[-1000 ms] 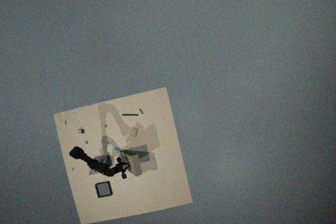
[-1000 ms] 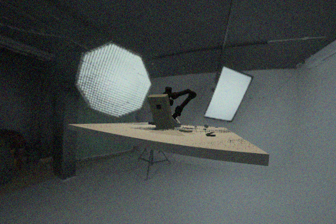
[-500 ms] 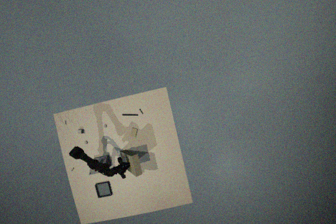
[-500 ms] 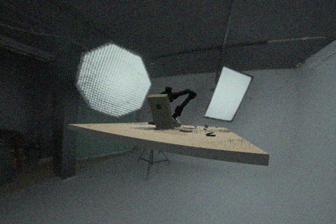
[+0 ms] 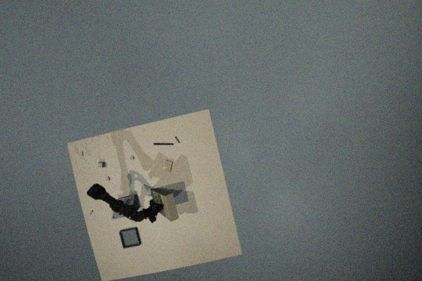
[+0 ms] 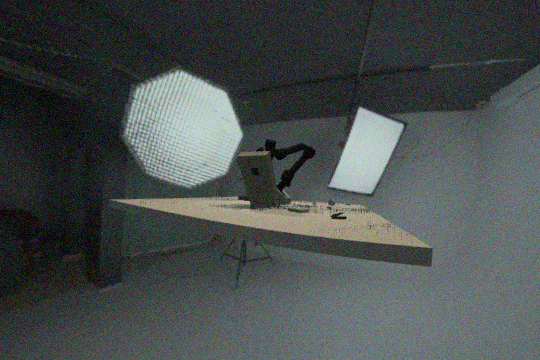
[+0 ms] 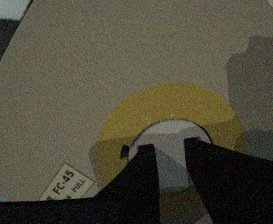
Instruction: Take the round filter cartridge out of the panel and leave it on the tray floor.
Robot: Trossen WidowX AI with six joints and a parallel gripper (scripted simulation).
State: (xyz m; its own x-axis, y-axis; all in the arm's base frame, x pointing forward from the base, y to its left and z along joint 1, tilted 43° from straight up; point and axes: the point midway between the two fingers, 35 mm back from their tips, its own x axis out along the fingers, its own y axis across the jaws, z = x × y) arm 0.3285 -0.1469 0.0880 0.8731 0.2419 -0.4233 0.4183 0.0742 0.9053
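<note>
The round pale filter cartridge is 10 mm ahead of my gripper tip and 10 mm below it. Also, from my gripper tip: pale block 60 mm ahead, 250 mm to the left, 220 mm below; then service panel 40 mm behind, 10 mm to the left, 80 mm below; then square grey tray 480 mm behind, 220 mm to the right, 220 mm below.
</note>
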